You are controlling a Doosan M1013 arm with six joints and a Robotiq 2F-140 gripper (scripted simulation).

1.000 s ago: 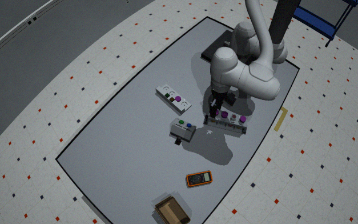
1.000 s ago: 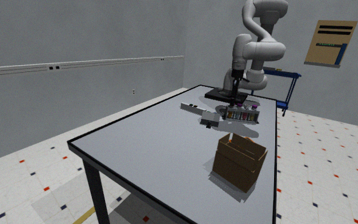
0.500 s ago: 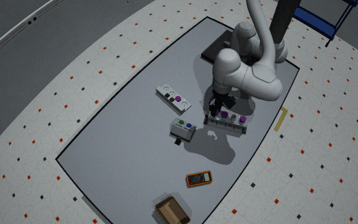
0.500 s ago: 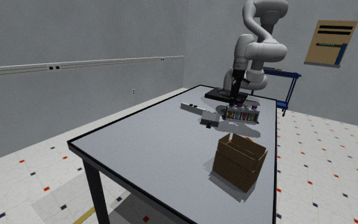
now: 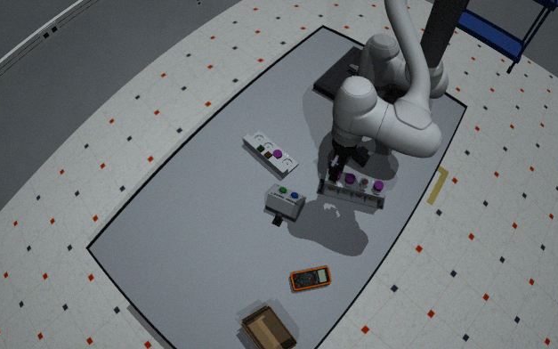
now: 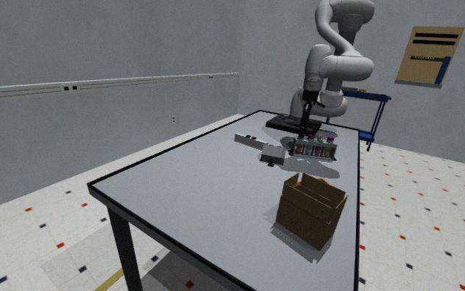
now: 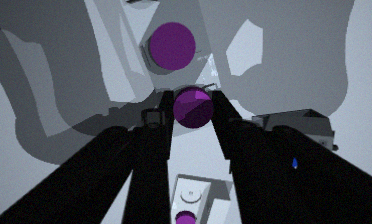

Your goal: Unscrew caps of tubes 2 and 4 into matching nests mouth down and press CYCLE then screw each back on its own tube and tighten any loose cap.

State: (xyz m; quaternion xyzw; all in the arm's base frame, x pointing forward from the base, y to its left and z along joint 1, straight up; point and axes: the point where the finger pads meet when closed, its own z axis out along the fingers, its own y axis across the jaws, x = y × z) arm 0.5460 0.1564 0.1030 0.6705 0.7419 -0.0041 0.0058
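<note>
Right now my hand is 20 mm past the purple cap, 50 mm to the right of it and 30 mm above it. The rest, counted from my hand: green key: 140 mm ahead, 120 mm to the right, 80 mm below; then blue key: 130 mm ahead, 70 mm to the right, 80 mm below; then key housing: 150 mm ahead, 90 mm to the right, 90 mm below.
</note>
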